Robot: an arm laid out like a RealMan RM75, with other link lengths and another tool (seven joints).
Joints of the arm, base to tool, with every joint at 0 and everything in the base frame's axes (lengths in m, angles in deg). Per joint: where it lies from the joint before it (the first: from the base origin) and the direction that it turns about. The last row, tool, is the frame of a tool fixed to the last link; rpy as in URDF.
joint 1: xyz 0 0 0.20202 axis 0 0 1
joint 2: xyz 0 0 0 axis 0 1 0
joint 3: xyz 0 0 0.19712 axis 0 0 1
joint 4: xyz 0 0 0 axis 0 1 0
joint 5: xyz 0 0 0.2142 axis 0 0 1
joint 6: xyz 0 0 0 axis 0 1 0
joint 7: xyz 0 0 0.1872 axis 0 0 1
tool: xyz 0.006 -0.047 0.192 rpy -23.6 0 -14.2
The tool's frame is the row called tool.
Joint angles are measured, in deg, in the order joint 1, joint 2, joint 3, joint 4, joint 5, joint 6, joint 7. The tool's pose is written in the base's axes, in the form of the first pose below.
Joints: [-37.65, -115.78, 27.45, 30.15, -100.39, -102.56, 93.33]
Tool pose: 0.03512, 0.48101, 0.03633; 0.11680, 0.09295, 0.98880; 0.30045, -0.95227, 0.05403; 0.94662, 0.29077, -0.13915
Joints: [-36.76, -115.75, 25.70, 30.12, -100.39, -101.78, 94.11]
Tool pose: 0.02089, 0.48962, 0.04815; 0.09741, 0.12793, 0.98699; 0.27011, -0.95788, 0.09750; 0.95789, 0.25710, -0.12786
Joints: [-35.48, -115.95, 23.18, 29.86, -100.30, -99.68, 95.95]
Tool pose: -0.00477, 0.50522, 0.06360; 0.07245, 0.19593, 0.97794; 0.21943, -0.95962, 0.17601; 0.97293, 0.20184, -0.11251
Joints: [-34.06, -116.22, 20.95, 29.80, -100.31, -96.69, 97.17]
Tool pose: -0.03664, 0.52221, 0.07789; 0.04740, 0.28063, 0.95865; 0.17627, -0.94701, 0.26851; 0.98320, 0.15625, -0.09435
